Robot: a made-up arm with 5 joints.
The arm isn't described. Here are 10 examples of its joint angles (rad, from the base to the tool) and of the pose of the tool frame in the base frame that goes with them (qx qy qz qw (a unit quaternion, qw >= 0); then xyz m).
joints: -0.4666 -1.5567 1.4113 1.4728 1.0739
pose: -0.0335 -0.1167 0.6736 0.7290 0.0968 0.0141 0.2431
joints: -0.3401 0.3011 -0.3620 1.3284 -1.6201
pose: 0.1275 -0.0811 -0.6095 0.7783 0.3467 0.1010 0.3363
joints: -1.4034 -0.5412 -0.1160 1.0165 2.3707
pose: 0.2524 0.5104 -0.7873 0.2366 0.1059 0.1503 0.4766
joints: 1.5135 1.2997 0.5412 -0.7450 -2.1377
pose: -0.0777 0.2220 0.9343 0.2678 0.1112 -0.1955 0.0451
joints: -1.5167 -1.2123 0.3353 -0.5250 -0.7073
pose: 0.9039 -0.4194 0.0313 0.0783 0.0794 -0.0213 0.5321
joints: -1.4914 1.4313 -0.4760 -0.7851 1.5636
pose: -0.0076 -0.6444 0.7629 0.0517 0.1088 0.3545 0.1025
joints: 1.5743 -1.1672 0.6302 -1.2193 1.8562
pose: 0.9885 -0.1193 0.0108 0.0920 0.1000 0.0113 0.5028
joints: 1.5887 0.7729 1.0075 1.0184 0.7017
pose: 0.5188 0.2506 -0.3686 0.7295 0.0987 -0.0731 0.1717
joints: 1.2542 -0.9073 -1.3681 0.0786 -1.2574
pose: -0.0247 0.9511 -0.2950 0.0882 0.0291 0.2179 0.5491
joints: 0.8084 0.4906 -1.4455 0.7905 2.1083
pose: -0.7557 -0.1040 0.3787 0.5242 0.2975 -0.2029 0.5066
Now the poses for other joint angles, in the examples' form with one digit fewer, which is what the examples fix.
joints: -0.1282 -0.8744 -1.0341 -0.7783 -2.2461
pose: -0.794 0.298 -0.468 0.248 -0.110 -0.016 0.552
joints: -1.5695 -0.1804 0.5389 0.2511 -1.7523
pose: 0.459 0.053 -0.102 0.881 0.081 0.230 0.331
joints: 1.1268 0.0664 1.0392 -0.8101 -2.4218
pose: -0.371 0.466 0.783 0.181 0.192 -0.190 0.264
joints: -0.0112 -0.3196 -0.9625 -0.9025 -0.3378
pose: -0.188 0.934 -0.056 0.297 0.090 0.010 0.619
